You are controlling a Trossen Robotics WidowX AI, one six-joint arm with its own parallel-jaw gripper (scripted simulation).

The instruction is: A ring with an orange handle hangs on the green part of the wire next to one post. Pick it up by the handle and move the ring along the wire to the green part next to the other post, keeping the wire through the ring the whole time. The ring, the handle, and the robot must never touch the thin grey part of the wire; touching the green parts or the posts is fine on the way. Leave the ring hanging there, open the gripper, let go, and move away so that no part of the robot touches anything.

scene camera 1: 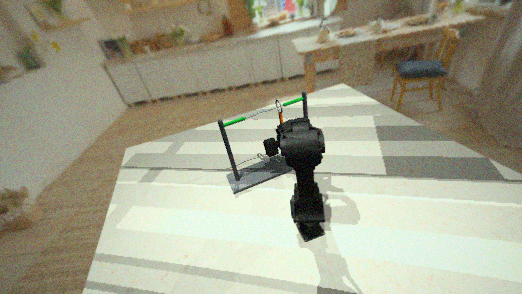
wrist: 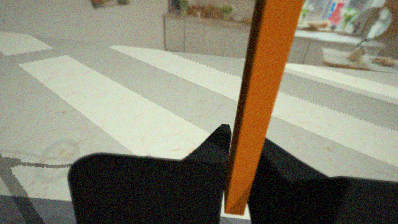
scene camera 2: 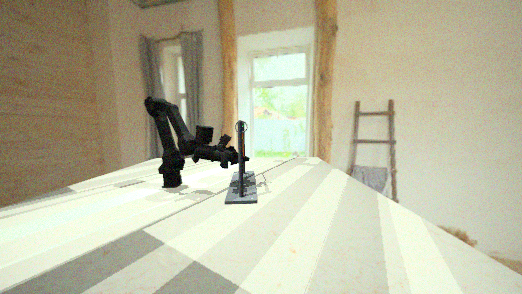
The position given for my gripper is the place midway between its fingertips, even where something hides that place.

My gripper [wrist: 233, 133] carries a ring.
